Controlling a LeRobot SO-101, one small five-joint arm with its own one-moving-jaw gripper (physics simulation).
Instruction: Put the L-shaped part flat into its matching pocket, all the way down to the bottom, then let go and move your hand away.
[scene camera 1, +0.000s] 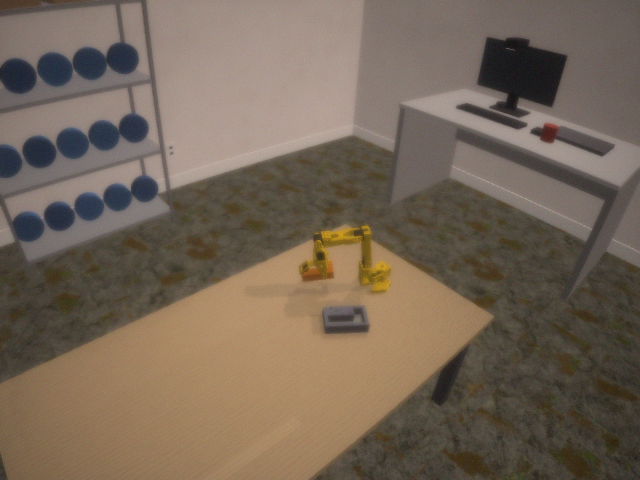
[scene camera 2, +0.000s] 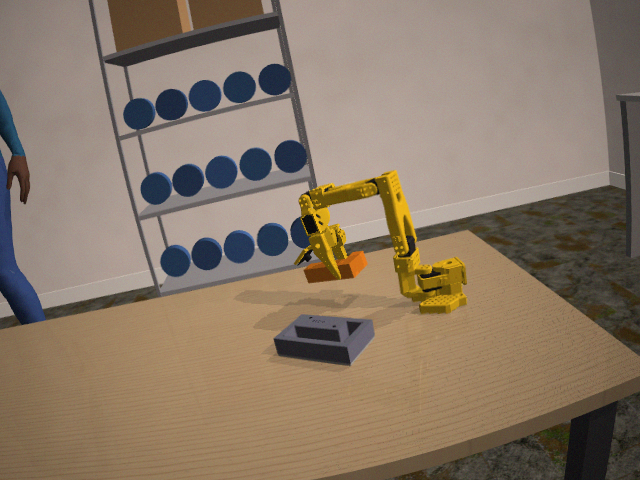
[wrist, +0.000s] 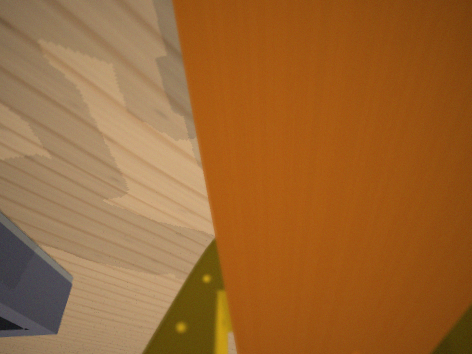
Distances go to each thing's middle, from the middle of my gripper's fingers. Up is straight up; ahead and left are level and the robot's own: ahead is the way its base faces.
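Labels:
The grey pocket block (scene camera 2: 337, 340) is 190 mm to the left of my hand, 90 mm below it and 60 mm ahead of it; the orange L-shaped part (scene camera 2: 350, 267) is 40 mm below my hand, 10 mm ahead of it and 10 mm to the left of it.

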